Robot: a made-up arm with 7 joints. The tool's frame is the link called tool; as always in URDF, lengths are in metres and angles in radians.
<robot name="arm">
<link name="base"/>
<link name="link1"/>
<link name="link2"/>
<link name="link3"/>
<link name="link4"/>
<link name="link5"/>
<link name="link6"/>
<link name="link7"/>
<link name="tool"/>
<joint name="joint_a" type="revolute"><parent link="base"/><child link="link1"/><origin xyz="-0.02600 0.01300 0.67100" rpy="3.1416 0.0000 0.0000"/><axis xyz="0 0 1"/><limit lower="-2.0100" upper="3.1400"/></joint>
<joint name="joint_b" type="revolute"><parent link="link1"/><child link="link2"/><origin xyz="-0.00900 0.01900 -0.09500" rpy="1.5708 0.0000 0.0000"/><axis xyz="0 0 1"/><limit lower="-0.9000" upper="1.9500"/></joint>
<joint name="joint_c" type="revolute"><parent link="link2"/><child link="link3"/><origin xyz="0.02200 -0.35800 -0.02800" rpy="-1.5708 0.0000 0.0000"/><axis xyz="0 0 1"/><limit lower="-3.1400" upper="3.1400"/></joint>
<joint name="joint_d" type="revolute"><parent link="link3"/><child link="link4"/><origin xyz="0.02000 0.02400 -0.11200" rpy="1.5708 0.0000 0.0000"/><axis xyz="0 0 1"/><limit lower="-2.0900" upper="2.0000"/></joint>
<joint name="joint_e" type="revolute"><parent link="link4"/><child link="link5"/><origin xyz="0.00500 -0.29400 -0.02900" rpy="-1.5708 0.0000 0.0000"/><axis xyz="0 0 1"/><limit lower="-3.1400" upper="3.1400"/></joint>
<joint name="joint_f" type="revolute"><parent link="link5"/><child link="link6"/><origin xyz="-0.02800 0.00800 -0.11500" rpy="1.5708 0.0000 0.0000"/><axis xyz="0 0 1"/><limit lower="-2.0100" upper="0.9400"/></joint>
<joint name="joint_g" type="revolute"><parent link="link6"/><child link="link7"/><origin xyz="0.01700 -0.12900 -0.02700" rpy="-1.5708 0.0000 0.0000"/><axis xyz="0 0 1"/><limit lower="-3.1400" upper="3.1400"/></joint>
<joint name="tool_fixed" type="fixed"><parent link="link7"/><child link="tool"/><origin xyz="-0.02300 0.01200 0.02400" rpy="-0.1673 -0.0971 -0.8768"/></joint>
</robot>
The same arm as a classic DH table. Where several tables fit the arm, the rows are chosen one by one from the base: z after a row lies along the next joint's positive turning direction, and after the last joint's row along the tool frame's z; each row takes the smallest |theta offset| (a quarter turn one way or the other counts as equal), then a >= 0, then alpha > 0; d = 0 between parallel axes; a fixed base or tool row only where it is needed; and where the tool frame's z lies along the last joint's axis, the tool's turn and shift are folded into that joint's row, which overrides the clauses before.
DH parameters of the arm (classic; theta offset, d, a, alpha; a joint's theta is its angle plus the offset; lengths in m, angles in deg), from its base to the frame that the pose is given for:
base (fixed): -26.57 0 -0.0291 180
joint_a: -26.57 -0.766 -0.009 90
joint_b: 0 -0.047 0.022 -90
joint_c: 0 -0.47 0.02 90
joint_d: 0 -0.053 0.005 -90
joint_e: 0 -0.409 -0.028 90
joint_f: 0 -0.035 0.017 -90
joint_g: -20.38 -0.1216 -0.0257 -11.07
tool (fixed): -30.32 0.0169 0 0
Joint limits (deg, base to tool): -115.16..179.91 -51.57..111.73 -179.91..179.91 -119.75..114.59 -179.91..179.91 -115.16..53.86 -179.91..179.91

